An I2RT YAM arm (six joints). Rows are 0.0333 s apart.
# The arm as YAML. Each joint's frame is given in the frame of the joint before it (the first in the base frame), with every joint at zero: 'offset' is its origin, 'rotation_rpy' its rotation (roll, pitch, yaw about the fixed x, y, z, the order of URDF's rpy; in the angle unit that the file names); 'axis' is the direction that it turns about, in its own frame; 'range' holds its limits. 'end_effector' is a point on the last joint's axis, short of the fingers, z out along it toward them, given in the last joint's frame.
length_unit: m
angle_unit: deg
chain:
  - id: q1
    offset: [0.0, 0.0, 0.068]
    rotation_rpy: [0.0, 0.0, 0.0]
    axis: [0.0, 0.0, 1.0]
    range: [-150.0, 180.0]
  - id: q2
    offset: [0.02, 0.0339, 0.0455]
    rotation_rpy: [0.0, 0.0, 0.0]
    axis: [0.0, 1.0, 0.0]
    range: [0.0, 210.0]
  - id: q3
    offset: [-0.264, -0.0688, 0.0]
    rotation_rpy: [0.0, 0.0, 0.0]
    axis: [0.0, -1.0, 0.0]
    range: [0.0, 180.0]
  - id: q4
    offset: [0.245, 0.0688, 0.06]
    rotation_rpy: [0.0, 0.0, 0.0]
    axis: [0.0, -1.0, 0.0]
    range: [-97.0, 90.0]
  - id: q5
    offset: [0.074, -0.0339, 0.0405]
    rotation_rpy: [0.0, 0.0, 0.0]
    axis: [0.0, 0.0, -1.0]
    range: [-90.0, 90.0]
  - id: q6
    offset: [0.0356, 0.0, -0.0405]
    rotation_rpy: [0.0, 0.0, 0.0]
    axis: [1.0, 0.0, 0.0]
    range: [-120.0, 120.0]
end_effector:
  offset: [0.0, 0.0, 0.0]
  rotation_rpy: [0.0, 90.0, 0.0]
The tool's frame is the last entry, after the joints.
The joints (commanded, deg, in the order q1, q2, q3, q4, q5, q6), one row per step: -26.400, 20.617, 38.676, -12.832, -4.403, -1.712; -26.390, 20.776, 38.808, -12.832, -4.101, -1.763; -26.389, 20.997, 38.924, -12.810, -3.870, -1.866; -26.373, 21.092, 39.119, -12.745, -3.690, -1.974; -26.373, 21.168, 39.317, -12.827, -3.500, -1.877; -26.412, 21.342, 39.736, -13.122, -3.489, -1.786; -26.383, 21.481, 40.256, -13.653, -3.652, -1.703; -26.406, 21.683, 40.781, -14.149, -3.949, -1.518; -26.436, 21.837, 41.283, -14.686, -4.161, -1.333; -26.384, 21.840, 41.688, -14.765, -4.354, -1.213; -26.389, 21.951, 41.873, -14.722, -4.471, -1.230; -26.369, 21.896, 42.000, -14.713, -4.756, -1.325; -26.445, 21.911, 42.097, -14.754, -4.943, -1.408; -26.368, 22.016, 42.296, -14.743, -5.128, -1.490; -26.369, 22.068, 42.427, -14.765, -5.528, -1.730
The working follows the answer.
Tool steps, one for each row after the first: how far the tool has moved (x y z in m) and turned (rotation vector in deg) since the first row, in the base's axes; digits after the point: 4 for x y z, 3 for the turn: 0.0002, -0.0003, 0.0005, -0.010, 0.031, -0.295; 0.0007, -0.0007, 0.0009, -0.050, 0.135, -0.534; 0.0006, -0.0007, 0.0020, -0.207, 0.021, -0.707; 0.0004, -0.0008, 0.0029, -0.120, -0.059, -0.887; 0.0001, -0.0007, 0.0045, -0.013, -0.049, -0.929; -0.0004, -0.0003, 0.0062, 0.116, 0.061, -0.730; -0.0007, 0.0000, 0.0079, 0.339, 0.158, -0.441; -0.0011, 0.0003, 0.0095, 0.576, 0.267, -0.244; -0.0020, 0.0010, 0.0116, 0.529, -0.059, 0.012; -0.0019, 0.0010, 0.0126, 0.452, -0.152, 0.122; -0.0024, 0.0015, 0.0134, 0.256, -0.275, 0.418; -0.0026, 0.0016, 0.0138, 0.145, -0.273, 0.521; -0.0025, 0.0018, 0.0148, 0.007, -0.329, 0.775; -0.0025, 0.0021, 0.0154, -0.275, -0.275, 1.149
Tool pose at each row, in the base's axes (x y z in m, rotation vector in deg; rounded; the steps above come from the unrounded poses): 0.0875, -0.0404, 0.3494, 14.716, 84.038, -19.504; 0.0877, -0.0407, 0.3500, 14.922, 84.041, -19.756; 0.0882, -0.0411, 0.3504, 15.052, 84.114, -19.995; 0.0881, -0.0411, 0.3515, 15.070, 83.955, -20.229; 0.0879, -0.0411, 0.3523, 15.285, 83.878, -20.297; 0.0876, -0.0411, 0.3539, 15.400, 83.905, -20.255; 0.0871, -0.0407, 0.3556, 15.341, 84.057, -20.020; 0.0868, -0.0404, 0.3573, 15.293, 84.224, -19.642; 0.0863, -0.0400, 0.3589, 15.323, 84.396, -19.328; 0.0855, -0.0394, 0.3610, 15.139, 84.087, -19.100; 0.0855, -0.0393, 0.3620, 15.008, 83.989, -19.051; 0.0851, -0.0389, 0.3628, 14.649, 83.853, -18.934; 0.0849, -0.0388, 0.3632, 14.484, 83.842, -18.931; 0.0849, -0.0385, 0.3642, 14.193, 83.780, -18.817; 0.0849, -0.0383, 0.3648, 13.682, 83.806, -18.728

